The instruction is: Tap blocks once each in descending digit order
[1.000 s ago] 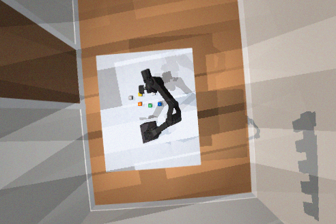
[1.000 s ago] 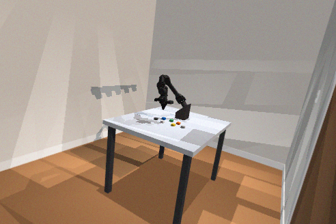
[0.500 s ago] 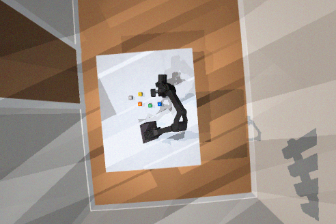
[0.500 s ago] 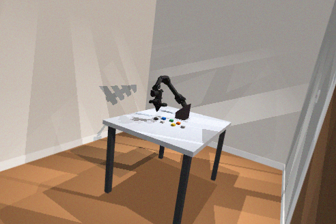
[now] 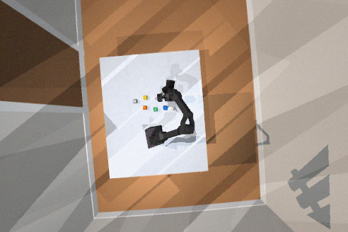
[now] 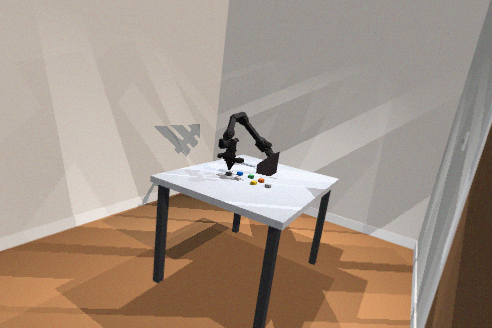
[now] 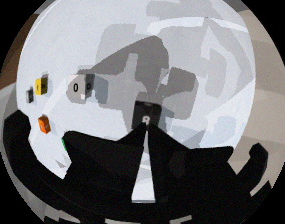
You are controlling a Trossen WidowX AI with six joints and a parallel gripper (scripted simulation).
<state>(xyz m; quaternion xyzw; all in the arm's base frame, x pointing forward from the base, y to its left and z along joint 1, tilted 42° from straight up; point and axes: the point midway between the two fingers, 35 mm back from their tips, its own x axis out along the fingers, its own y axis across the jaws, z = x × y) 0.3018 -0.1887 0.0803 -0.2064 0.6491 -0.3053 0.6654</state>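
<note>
The black block lies 3 cm below my gripper tip. Round my gripper tip: blue block 7 cm behind, 5 cm to the left, 3 cm below; then small pale block 9 cm to the left, 4 cm ahead, 3 cm below; then green block 14 cm to the left, 6 cm behind, 3 cm below.
</note>
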